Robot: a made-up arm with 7 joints. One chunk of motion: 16 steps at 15 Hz.
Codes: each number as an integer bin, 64 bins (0 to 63) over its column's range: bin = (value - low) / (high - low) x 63, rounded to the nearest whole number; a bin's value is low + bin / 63 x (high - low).
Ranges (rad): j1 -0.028..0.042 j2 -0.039..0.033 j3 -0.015..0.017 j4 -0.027..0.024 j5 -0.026..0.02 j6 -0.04..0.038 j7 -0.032..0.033
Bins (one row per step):
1: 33 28 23 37 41 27 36
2: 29 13 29 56 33 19 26
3: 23 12 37 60 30 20 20
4: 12 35 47 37 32 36 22
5: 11 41 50 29 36 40 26
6: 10 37 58 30 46 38 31
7: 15 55 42 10 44 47 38
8: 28 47 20 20 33 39 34
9: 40 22 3 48 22 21 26
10: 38 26 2 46 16 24 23
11: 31 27 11 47 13 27 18
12: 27 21 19 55 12 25 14
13: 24 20 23 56 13 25 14
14: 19 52 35 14 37 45 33
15: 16 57 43 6 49 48 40
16: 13 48 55 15 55 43 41
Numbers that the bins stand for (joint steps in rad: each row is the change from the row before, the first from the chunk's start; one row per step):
1: 0.00867 -0.00700 -0.00332 0.00295 0.00394 -0.00657 0.00514
2: 0.00422 -0.02414 -0.00027 0.01833 -0.00190 -0.01648 -0.00517
3: -0.00244 -0.02529 0.00379 0.02157 -0.00410 -0.01524 -0.01137
4: -0.01467 0.00100 0.00887 0.00295 -0.00263 0.00457 -0.00930
5: -0.01578 0.00786 0.01040 -0.00352 0.00029 0.00952 -0.00517
6: -0.01689 0.00329 0.01446 -0.00271 0.00759 0.00705 -0.00002
7: -0.01133 0.02386 0.00633 -0.01890 0.00613 0.01819 0.00721
8: 0.00311 0.01471 -0.00484 -0.01081 -0.00190 0.00829 0.00308
9: 0.01644 -0.01386 -0.01348 0.01186 -0.00994 -0.01400 -0.00517
10: 0.01422 -0.00929 -0.01398 0.01024 -0.01432 -0.01029 -0.00827
11: 0.00644 -0.00814 -0.00941 0.01105 -0.01651 -0.00657 -0.01343
12: 0.00200 -0.01500 -0.00535 0.01752 -0.01724 -0.00905 -0.01756
13: -0.00133 -0.01614 -0.00332 0.01833 -0.01651 -0.00905 -0.01756
14: -0.00689 0.02043 0.00278 -0.01567 0.00102 0.01571 0.00205
15: -0.01022 0.02614 0.00684 -0.02214 0.00978 0.01943 0.00927
16: -0.01356 0.01586 0.01294 -0.01486 0.01416 0.01324 0.01030

